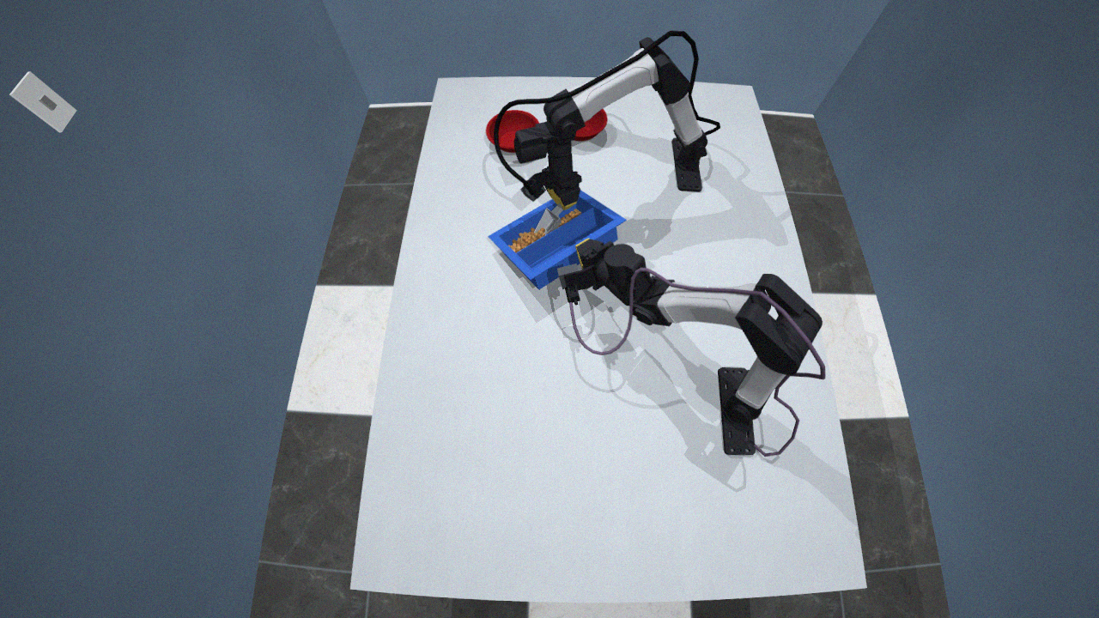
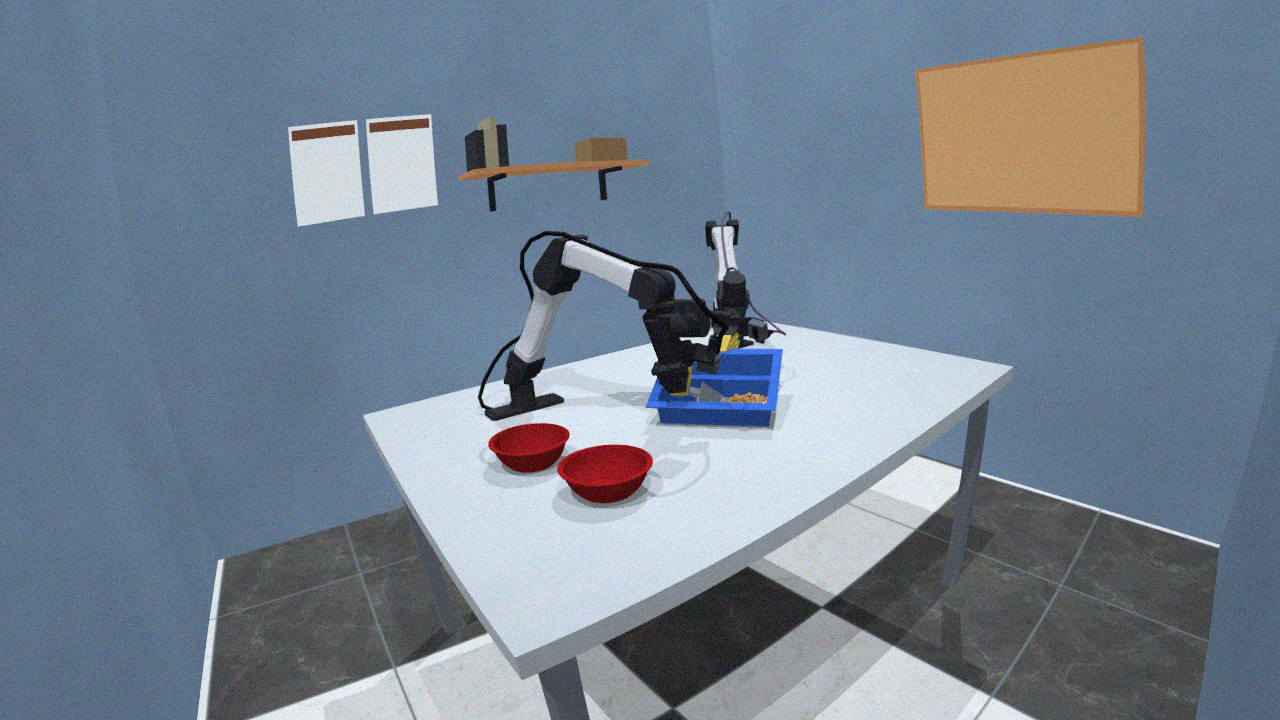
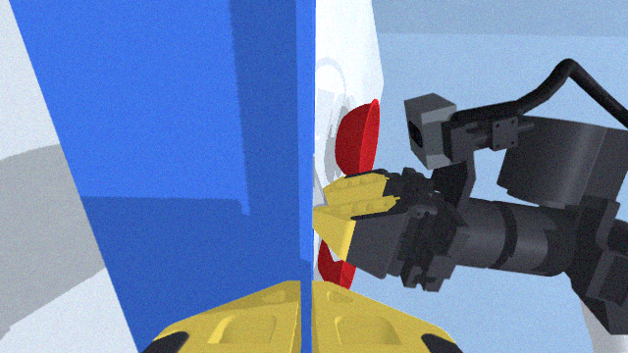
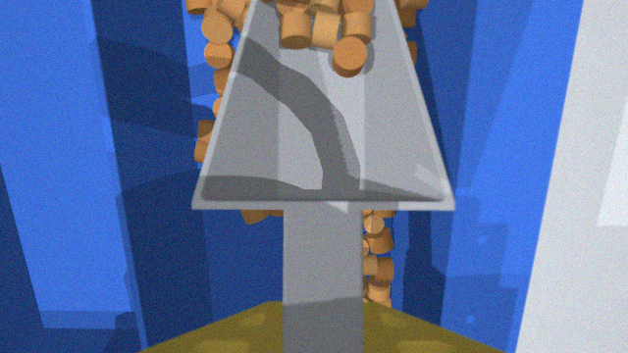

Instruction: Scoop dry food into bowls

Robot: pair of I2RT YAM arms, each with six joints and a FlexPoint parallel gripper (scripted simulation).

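Note:
Now: right hand 80 mm to the right of the blue box, 20 mm short of it and 10 mm above it. Also, from my right hand: grey scoop: 30 mm to the left, 30 mm ahead, 20 mm below.

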